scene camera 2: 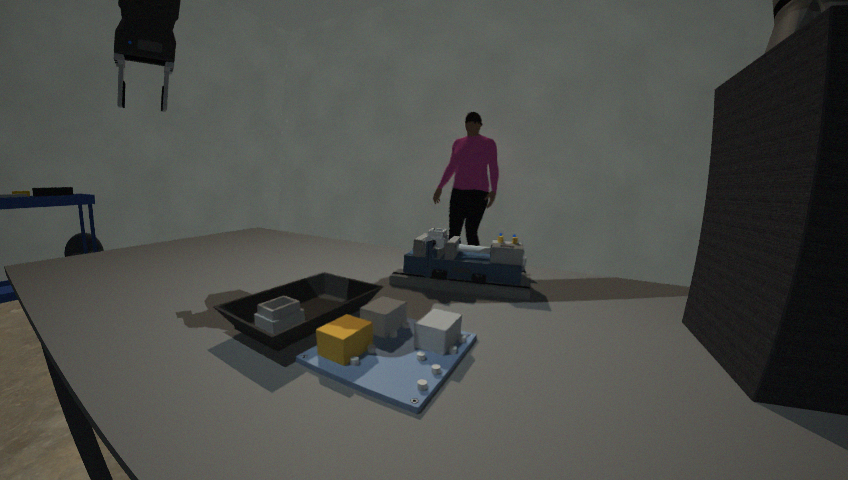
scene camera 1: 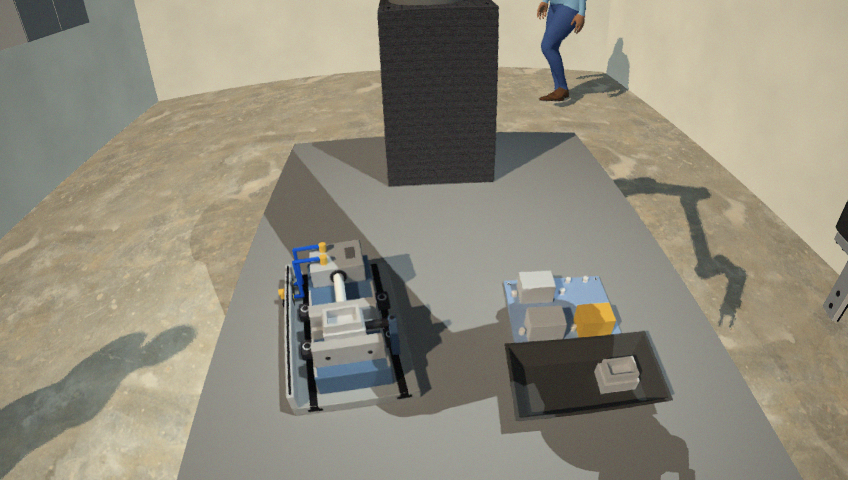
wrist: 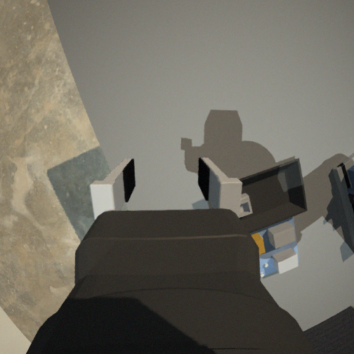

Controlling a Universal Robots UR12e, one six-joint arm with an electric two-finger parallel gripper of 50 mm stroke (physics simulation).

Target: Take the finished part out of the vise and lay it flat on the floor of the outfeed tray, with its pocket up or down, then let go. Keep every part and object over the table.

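Pixels of known places: gripper, fingertip midpoint: (scene camera 2: 142,108); arm's base, link origin: (scene camera 2: 840,61).
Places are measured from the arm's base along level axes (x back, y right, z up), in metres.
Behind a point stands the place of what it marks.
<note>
A light grey part (scene camera 1: 342,319) {x -0.685, y 0.045, z -0.354 m} (scene camera 2: 437,235) {x -0.677, y 0.021, z -0.349 m} with its pocket up sits between the jaws of the vise (scene camera 1: 348,350) {x -0.730, y 0.027, z -0.366 m} (scene camera 2: 470,271) {x -0.589, y 0.021, z -0.415 m} (wrist: 340,190). A second grey stepped part (scene camera 1: 617,375) {x -0.718, y -0.357, z -0.407 m} (scene camera 2: 279,315) {x -0.682, y -0.377, z -0.418 m} (wrist: 245,205) stands pocket up in the dark outfeed tray (scene camera 1: 553,379) {x -0.699, y -0.265, z -0.442 m} (scene camera 2: 345,286) {x -0.727, y -0.209, z -0.425 m} (wrist: 272,195), apparently flat on its floor, near one end. My gripper (scene camera 2: 142,107) {x -0.869, y -0.502, z -0.129 m} (wrist: 166,171) is open and empty, high up and to the side of the tray, well away from the vise. In scene camera 1 part of one finger shows at the right edge.
A blue plate (scene camera 1: 580,292) {x -0.497, y -0.331, z -0.447 m} (scene camera 2: 386,374) {x -0.510, y -0.348, z -0.446 m} beside the tray bears a grey block (scene camera 1: 545,322) {x -0.610, y -0.251, z -0.411 m} (scene camera 2: 383,316) {x -0.572, y -0.281, z -0.413 m}, a white block (scene camera 1: 536,286) {x -0.526, y -0.240, z -0.411 m} (scene camera 2: 437,330) {x -0.493, y -0.271, z -0.413 m} and an orange block (scene camera 1: 593,319) {x -0.600, y -0.334, z -0.411 m} (scene camera 2: 344,339) {x -0.559, y -0.366, z -0.412 m}. A dark pedestal (scene camera 1: 440,95) {x -0.122, y -0.037, z -0.220 m} (scene camera 2: 767,208) {x -0.111, y -0.095, z -0.223 m} stands on the table. People stand beyond the table.
</note>
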